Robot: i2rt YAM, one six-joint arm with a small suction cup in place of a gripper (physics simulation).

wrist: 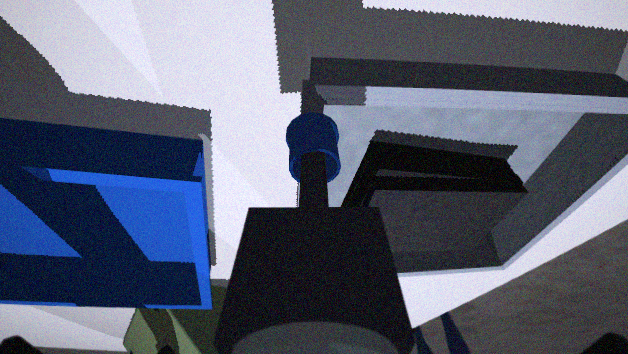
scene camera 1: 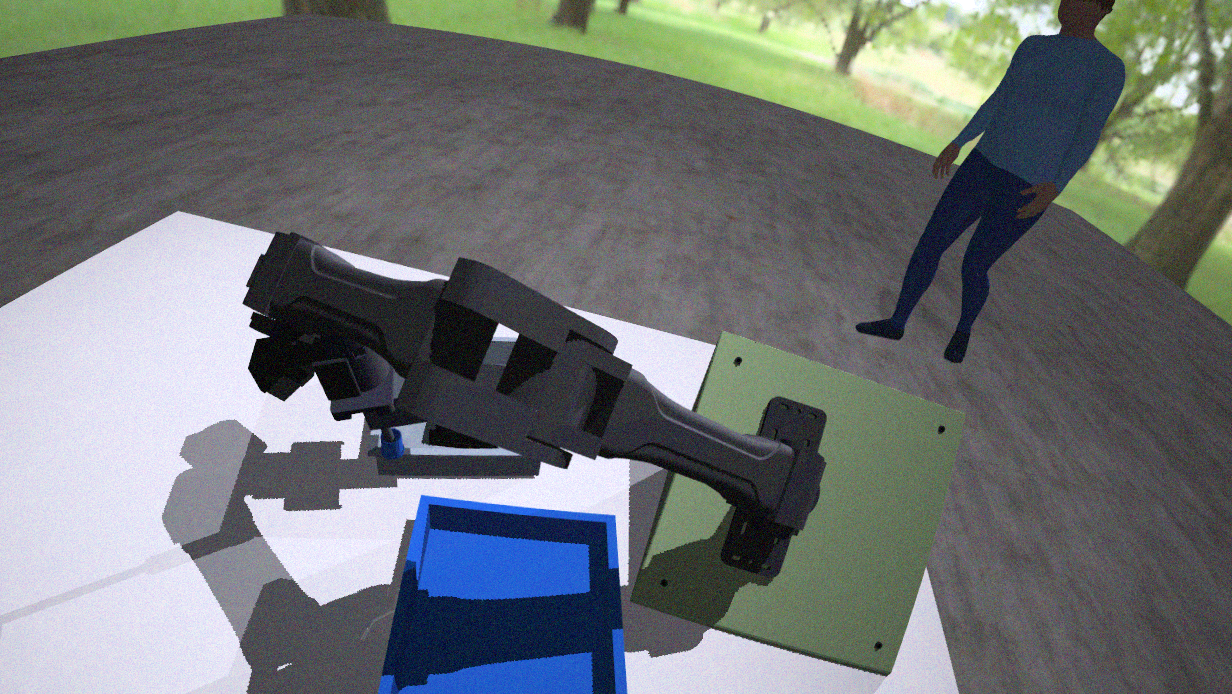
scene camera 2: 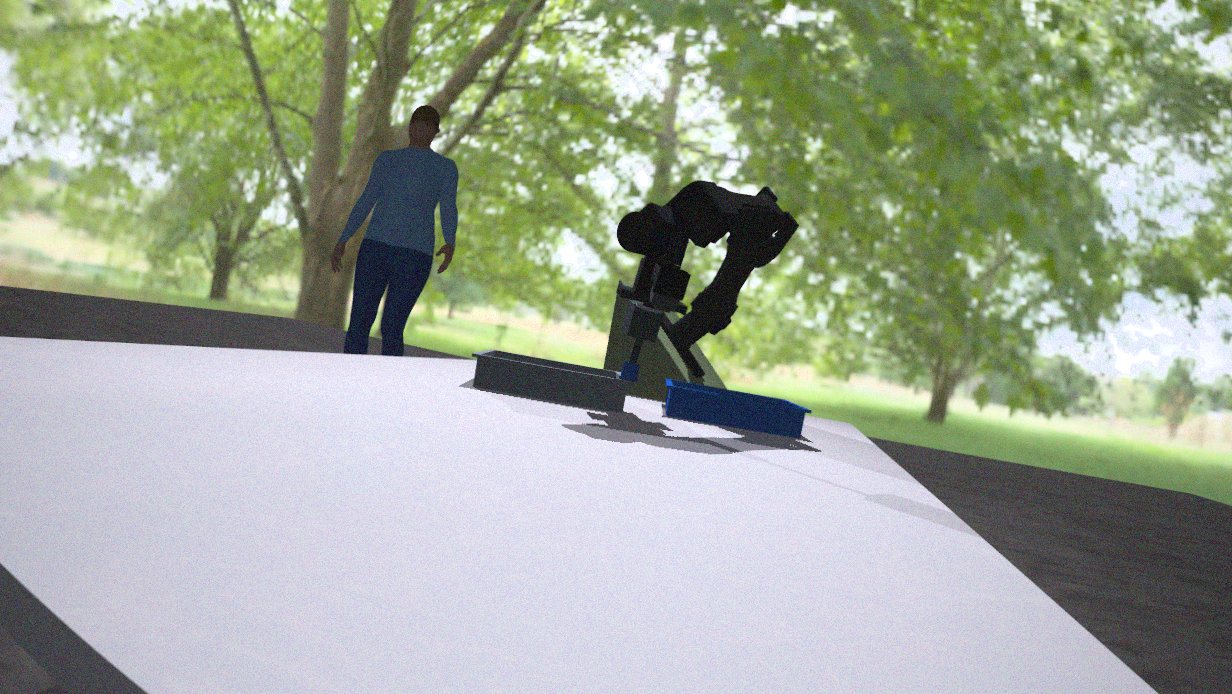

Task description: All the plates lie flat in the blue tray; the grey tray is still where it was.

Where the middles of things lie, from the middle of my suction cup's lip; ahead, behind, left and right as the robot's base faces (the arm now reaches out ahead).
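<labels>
Relative to the blue tray [scene camera 1: 489,591], my suction cup is 3 cm above it, 12 cm to the right of it and 21 cm past it.
</labels>
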